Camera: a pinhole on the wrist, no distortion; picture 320 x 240 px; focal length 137.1 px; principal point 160.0 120.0 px. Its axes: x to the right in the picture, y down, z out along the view. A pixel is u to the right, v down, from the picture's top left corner.
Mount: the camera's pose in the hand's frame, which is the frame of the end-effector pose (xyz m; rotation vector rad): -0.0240 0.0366 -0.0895 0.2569 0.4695 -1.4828
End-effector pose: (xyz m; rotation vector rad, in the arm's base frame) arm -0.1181 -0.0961 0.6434 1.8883 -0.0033 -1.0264
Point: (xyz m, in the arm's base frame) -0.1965 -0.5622 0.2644
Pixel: 123 196
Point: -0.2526 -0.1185 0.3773
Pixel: 212 145
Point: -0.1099 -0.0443 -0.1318
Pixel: 286 231
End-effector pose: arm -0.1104 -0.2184 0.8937 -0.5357 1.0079 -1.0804
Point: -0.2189 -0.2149 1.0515
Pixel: 305 44
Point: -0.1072 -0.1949 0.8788
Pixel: 118 117
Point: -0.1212 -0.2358 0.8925
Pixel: 169 155
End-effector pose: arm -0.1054 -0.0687 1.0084 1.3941 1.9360 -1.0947
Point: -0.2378 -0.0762 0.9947
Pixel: 231 158
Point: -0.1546 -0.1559 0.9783
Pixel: 157 113
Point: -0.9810 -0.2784 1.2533
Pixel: outside the picture
